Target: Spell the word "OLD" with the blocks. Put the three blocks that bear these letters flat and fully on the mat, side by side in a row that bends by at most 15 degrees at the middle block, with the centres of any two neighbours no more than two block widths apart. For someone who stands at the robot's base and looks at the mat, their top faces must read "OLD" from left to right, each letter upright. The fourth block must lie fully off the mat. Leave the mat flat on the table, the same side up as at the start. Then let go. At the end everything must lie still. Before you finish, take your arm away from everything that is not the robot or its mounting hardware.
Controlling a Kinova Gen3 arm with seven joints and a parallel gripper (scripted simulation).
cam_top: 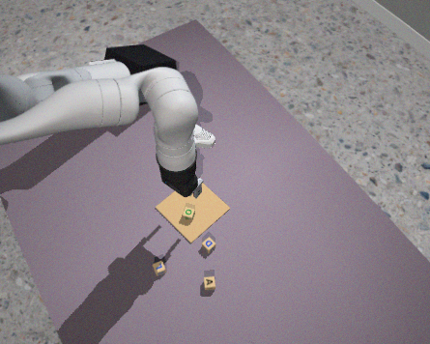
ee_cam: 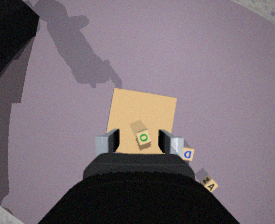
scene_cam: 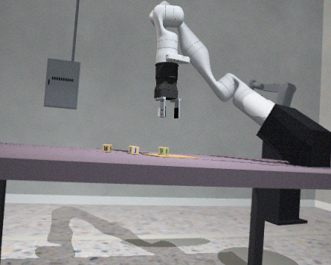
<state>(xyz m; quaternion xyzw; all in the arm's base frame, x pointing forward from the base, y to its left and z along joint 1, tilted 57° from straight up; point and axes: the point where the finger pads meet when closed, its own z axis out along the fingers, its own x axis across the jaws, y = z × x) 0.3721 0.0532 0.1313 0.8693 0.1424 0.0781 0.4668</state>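
The O block lies 13 cm below my hand, 1 cm to the right of it and 1 cm ahead of it. From my hand the other things lie so: L block 16 cm to the right, 13 cm below, 7 cm ahead; then D block 13 cm below, 10 cm ahead, 3 cm to the right; then tan mat 14 cm below, 1 cm to the left, 1 cm behind.
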